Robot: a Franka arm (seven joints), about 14 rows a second.
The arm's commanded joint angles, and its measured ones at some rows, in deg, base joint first. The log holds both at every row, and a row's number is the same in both.
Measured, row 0:
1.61 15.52 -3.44 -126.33 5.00 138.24 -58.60
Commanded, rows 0 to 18:
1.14 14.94 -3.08 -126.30 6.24 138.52 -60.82
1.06 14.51 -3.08 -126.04 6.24 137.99 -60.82
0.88 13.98 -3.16 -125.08 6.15 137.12 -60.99
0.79 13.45 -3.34 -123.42 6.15 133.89 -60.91
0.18 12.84 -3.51 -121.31 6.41 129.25 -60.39
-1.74 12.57 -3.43 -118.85 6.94 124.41 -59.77
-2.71 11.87 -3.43 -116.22 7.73 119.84 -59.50
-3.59 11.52 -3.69 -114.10 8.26 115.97 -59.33
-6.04 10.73 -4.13 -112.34 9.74 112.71 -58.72
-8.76 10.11 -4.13 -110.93 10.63 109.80 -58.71
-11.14 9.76 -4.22 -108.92 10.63 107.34 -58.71
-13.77 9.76 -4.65 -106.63 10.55 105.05 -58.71
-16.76 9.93 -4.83 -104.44 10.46 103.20 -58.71
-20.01 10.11 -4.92 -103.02 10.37 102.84 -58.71
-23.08 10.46 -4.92 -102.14 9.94 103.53 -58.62
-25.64 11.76 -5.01 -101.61 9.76 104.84 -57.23
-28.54 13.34 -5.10 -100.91 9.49 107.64 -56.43
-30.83 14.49 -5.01 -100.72 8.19 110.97 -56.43
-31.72 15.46 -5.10 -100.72 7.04 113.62 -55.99
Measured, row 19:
-29.28 11.95 -5.93 -102.99 8.66 110.21 -58.25
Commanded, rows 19 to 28:
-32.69 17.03 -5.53 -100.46 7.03 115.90 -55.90
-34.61 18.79 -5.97 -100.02 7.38 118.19 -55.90
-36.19 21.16 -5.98 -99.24 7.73 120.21 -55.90
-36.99 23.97 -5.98 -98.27 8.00 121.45 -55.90
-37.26 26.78 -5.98 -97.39 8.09 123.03 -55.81
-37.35 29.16 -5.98 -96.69 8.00 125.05 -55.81
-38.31 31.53 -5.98 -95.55 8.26 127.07 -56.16
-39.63 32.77 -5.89 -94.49 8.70 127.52 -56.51
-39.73 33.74 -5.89 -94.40 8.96 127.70 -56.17
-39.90 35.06 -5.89 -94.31 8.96 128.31 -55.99
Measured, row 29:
-38.54 32.50 -6.52 -97.25 8.28 128.59 -56.74
